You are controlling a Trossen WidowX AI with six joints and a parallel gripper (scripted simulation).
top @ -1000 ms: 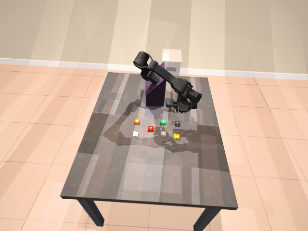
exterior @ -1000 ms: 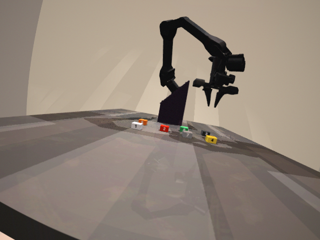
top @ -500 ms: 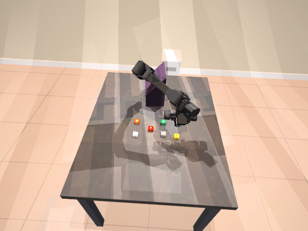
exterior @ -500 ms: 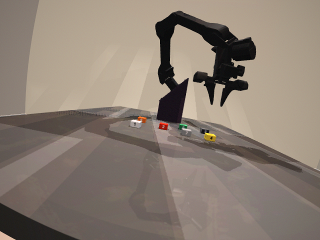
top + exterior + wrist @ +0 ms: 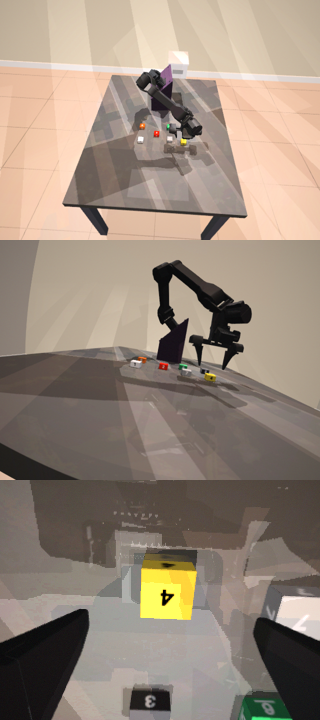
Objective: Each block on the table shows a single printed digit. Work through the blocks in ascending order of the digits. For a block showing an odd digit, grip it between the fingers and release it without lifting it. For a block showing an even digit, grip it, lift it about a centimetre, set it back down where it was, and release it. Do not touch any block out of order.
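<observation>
The yellow block marked 4 is 3 cm below my gripper tip. The rest, counted from my gripper tip: green block: 11 cm behind, 9 cm to the right, 3 cm below; grey block marked 7: 8 cm to the right, 3 cm below, 1 cm behind; black block: 11 cm behind, 3 cm below, 1 cm to the left.
</observation>
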